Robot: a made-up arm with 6 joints. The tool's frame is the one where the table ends. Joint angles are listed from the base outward.
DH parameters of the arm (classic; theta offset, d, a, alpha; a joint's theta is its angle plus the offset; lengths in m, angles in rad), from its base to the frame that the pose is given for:
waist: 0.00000 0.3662 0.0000 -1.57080
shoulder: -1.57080 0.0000 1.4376 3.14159
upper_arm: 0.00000 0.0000 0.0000 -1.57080
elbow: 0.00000 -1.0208 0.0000 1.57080
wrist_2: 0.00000 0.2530 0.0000 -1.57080
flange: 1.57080 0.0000 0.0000 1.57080
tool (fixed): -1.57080 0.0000 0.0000 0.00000
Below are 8 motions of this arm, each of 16 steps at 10 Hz.
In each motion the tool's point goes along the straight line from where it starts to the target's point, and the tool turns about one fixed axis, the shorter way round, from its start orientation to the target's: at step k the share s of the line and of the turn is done. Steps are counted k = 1, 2, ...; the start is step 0. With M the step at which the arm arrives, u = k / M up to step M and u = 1 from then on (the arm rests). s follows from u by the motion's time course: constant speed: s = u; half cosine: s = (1 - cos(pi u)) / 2; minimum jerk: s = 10 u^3 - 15 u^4 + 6 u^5.
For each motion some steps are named. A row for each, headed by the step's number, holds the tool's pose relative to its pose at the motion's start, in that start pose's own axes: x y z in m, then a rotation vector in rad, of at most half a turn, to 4 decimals.
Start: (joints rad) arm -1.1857 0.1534 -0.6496 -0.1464 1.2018 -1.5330
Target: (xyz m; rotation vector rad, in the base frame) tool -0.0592 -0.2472 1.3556 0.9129 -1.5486 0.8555
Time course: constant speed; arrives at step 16
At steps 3, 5, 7, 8, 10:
3: -0.0983 0.1070 -0.0076 0.1496 0.0765 0.1990
5: -0.1638 0.1783 -0.0126 0.2494 0.1275 0.3317
7: -0.2294 0.2496 -0.0176 0.3491 0.1785 0.4643
8: -0.2621 0.2852 -0.0201 0.3990 0.2041 0.5307
10: -0.3277 0.3565 -0.0252 0.4987 0.2551 0.6633

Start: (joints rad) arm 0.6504 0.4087 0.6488 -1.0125 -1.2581 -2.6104
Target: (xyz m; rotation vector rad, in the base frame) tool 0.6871 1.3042 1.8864 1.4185 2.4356 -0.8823
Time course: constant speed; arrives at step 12
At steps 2, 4, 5, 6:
2: 0.0708 -0.1173 0.0043 -0.0558 -0.0381 -0.0569
4: 0.1415 -0.2346 0.0086 -0.1116 -0.0762 -0.1138
5: 0.1769 -0.2932 0.0107 -0.1395 -0.0953 -0.1422
6: 0.2123 -0.3519 0.0129 -0.1674 -0.1143 -0.1706

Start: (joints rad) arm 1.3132 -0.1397 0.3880 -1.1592 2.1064 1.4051
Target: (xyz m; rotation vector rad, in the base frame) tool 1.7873 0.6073 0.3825 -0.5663 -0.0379 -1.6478
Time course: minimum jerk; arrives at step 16
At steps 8, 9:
8: 0.4706 -0.2708 -1.0012 -0.6191 -0.2651 -0.3138
9: 0.5798 -0.3336 -1.2335 -0.7627 -0.3265 -0.3865

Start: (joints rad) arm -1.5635 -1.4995 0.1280 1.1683 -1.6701 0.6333
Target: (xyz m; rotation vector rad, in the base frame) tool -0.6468 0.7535 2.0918 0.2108 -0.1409 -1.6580
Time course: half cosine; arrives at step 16
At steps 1, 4, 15, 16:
1: 0.0080 0.0018 0.0090 0.0063 -0.0021 0.0102
4: 0.1216 0.0274 0.1377 0.0955 -0.0317 0.1560
15: 0.8223 0.1854 0.9310 0.6456 -0.2144 1.0547
16: 0.8303 0.1872 0.9401 0.6518 -0.2165 1.0649

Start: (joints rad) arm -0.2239 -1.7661 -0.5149 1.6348 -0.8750 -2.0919
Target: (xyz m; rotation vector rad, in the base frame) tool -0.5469 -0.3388 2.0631 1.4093 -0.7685 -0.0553
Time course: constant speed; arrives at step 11
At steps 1, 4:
1: 0.0975 0.0224 -0.0721 0.0452 0.0783 -0.0231
4: 0.3898 0.0897 -0.2882 0.1809 0.3133 -0.0924

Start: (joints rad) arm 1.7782 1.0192 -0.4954 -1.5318 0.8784 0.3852
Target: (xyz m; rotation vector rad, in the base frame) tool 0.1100 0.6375 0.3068 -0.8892 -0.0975 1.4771
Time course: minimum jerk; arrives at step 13
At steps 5, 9, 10, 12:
5: 0.0023 -0.1498 0.0410 -0.2771 -0.1840 0.2155
9: 0.0064 -0.4251 0.1165 -0.7867 -0.5223 0.6116
10: 0.0071 -0.4710 0.1290 -0.8715 -0.5786 0.6775
12: 0.0077 -0.5122 0.1403 -0.9479 -0.6293 0.7369

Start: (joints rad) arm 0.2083 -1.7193 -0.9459 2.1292 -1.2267 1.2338
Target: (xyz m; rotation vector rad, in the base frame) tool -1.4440 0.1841 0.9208 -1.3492 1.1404 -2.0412
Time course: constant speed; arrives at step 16
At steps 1, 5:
1: -0.0173 0.0134 -0.0337 0.0236 0.0305 0.0085
5: -0.0865 0.0668 -0.1686 0.1178 0.1523 0.0426

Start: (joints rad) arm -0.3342 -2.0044 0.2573 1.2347 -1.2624 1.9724
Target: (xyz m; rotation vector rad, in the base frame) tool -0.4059 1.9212 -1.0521 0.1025 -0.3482 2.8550
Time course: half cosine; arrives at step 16
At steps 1, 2, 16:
1: -0.0208 0.0089 0.0093 0.0038 0.0116 -0.0088
2: -0.0823 0.0354 0.0369 0.0149 0.0458 -0.0350
16: -2.1620 0.9305 0.9704 0.3904 1.2044 -0.9208

